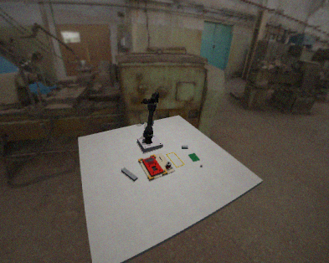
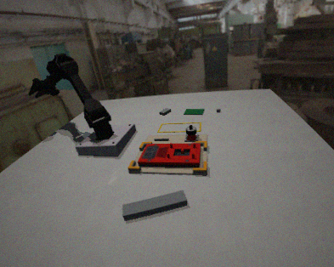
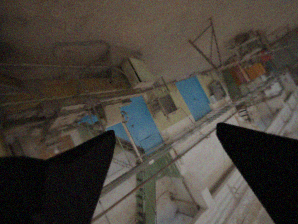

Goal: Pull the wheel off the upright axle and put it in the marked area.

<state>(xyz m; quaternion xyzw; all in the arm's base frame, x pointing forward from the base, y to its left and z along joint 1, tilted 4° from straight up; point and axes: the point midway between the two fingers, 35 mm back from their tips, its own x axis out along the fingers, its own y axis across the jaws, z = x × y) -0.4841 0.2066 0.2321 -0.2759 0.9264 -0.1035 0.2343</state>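
Now: gripper tip 880 mm short of the black wheel, 200 mm to the left of it and 190 mm above it. Round my gripper tip: grey bar (790 mm ahead, 520 mm to the right, 220 mm below); green plate (900 mm ahead, 70 mm to the left, 220 mm below).
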